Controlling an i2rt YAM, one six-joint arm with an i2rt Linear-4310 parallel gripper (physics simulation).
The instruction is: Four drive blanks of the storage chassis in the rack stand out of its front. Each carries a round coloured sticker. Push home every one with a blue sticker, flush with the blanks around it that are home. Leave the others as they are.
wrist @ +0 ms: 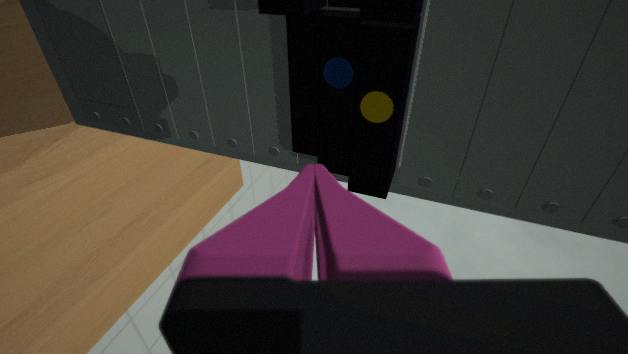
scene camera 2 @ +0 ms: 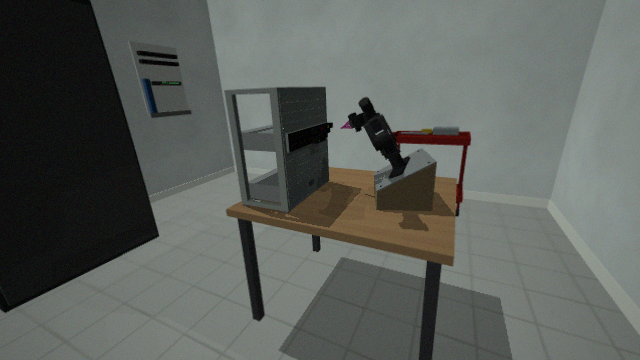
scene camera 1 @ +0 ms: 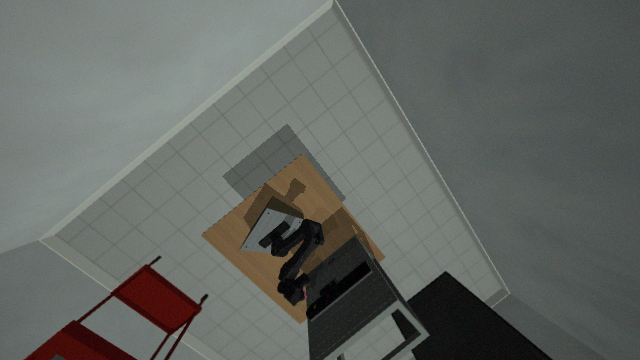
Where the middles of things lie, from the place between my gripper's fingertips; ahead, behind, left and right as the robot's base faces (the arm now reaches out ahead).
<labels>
My hand is 23 cm short of the grey rack (scene camera 2: 299, 134), 19 cm to the right of it and 7 cm above it.
</labels>
